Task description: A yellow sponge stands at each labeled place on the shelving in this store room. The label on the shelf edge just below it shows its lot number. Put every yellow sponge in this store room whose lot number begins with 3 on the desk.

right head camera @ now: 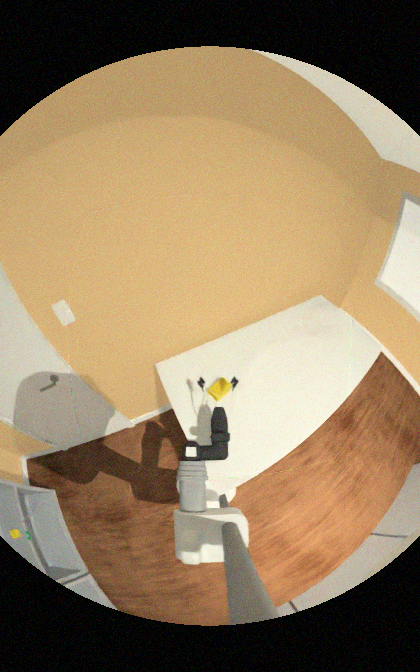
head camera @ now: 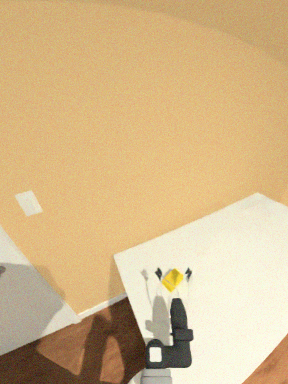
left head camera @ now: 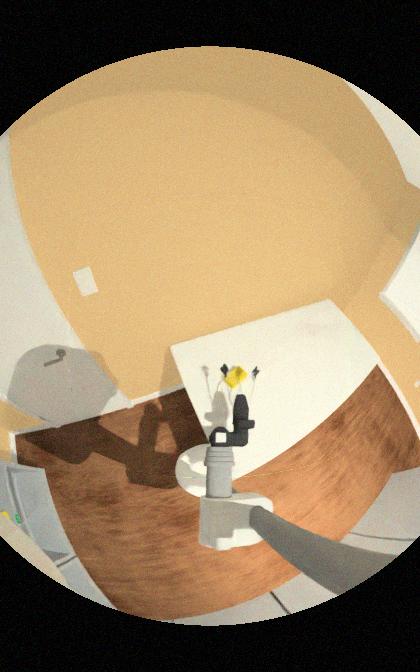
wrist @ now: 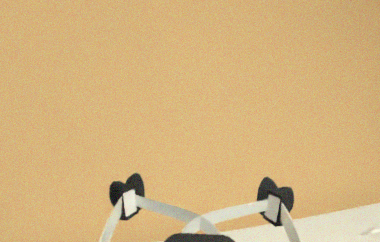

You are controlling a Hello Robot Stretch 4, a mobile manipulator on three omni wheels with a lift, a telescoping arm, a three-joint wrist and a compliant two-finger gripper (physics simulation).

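Where they show: gripper, fingertip midpoint: [right head camera: 217, 376] [head camera: 173, 267] [wrist: 200, 190]; robot's base, link origin: [right head camera: 207, 482].
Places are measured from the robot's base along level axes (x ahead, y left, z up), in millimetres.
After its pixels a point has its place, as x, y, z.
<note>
A yellow sponge [head camera: 172, 280] @[478, -100, 738] [left head camera: 236, 377] [right head camera: 220, 389] @[476, -110, 738] lies on the white desk [head camera: 225, 240] @[752, -509, 693] [left head camera: 300, 350] [right head camera: 290, 340] @[793, -585, 693] [wrist: 340, 225] @[920, -507, 693], near its left part. My gripper [head camera: 173, 273] @[475, -94, 867] [left head camera: 240, 371] [right head camera: 218, 382] @[475, -94, 867] [wrist: 200, 190] @[475, -94, 867] is open and empty, raised above the sponge, with its fingertips wide apart on either side of it as seen from the head. The sponge does not show in the wrist view. Another yellow sponge [left head camera: 5, 515] [right head camera: 15, 533] is at the grey shelving [left head camera: 42, 525] [right head camera: 50, 540] at the lower left. No lot number can be read.
A small green item [left head camera: 18, 518] [right head camera: 28, 535] is beside the sponge at the shelving. A grey door [left head camera: 35, 310] with a handle stands left of the desk. A white panel [left head camera: 407, 290] [right head camera: 405, 255] @[1416, -2395, 1314] is on the right wall. Brown wooden floor [left head camera: 125, 540] [right head camera: 115, 540] @[-673, 768, -27] surrounds the desk's near side.
</note>
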